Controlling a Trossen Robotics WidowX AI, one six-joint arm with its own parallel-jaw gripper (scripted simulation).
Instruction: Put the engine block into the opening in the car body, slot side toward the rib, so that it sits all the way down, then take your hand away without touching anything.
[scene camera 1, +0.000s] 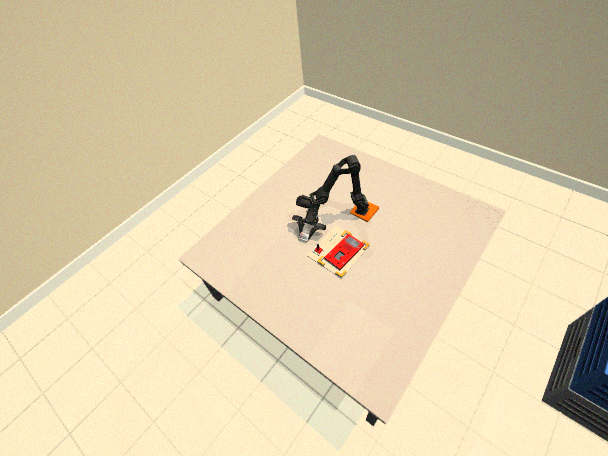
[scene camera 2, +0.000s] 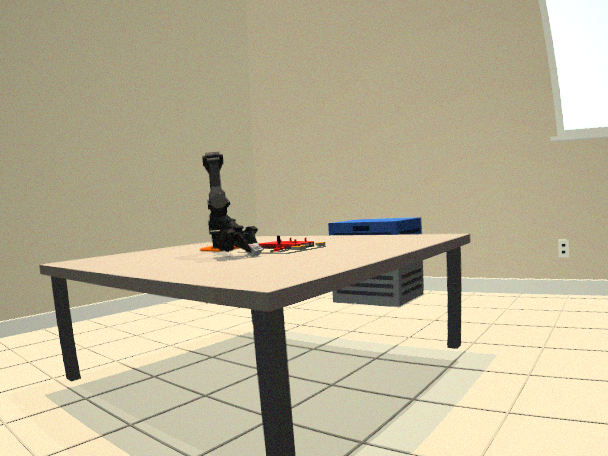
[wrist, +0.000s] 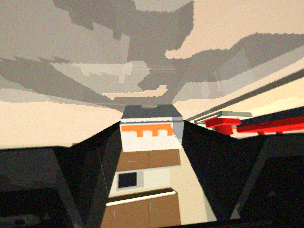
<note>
I see my gripper, an engine block and a red car body.
My gripper also shows in the wrist view.
</note>
